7 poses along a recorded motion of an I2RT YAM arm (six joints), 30 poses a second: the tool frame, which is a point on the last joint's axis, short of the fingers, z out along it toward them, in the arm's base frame.
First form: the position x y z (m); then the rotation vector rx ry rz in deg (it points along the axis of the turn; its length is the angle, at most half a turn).
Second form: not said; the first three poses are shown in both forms.
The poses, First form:
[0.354, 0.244, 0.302, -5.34, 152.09, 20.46]
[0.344, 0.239, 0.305, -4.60, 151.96, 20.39]
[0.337, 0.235, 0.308, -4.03, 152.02, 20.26]
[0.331, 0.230, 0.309, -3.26, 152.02, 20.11]
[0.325, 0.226, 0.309, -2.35, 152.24, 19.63]
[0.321, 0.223, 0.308, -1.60, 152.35, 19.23]
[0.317, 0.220, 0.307, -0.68, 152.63, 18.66]
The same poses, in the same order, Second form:
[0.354, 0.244, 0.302, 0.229, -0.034, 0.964, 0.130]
[0.344, 0.239, 0.305, 0.230, -0.029, 0.964, 0.129]
[0.337, 0.235, 0.308, 0.230, -0.026, 0.964, 0.129]
[0.331, 0.230, 0.309, 0.230, -0.021, 0.965, 0.128]
[0.325, 0.226, 0.309, 0.229, -0.015, 0.965, 0.124]
[0.321, 0.223, 0.308, 0.229, -0.010, 0.966, 0.122]
[0.317, 0.220, 0.307, 0.227, -0.004, 0.967, 0.118]

